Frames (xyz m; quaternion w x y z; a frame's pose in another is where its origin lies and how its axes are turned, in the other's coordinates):
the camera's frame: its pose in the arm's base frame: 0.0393 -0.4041 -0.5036 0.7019 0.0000 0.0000 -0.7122
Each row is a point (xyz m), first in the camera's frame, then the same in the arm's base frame.
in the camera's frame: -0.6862 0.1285 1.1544
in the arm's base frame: 0.1778 0.2802 0.6508
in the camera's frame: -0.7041 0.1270 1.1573
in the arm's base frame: 0.1765 0.2981 0.6537
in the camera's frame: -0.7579 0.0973 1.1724
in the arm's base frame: 0.1476 0.3523 0.6688
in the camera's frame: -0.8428 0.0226 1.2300
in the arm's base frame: 0.0742 0.4383 0.7264
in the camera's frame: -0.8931 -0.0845 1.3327
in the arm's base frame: -0.0322 0.4901 0.8291
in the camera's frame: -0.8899 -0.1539 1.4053
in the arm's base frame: -0.1016 0.4879 0.9017
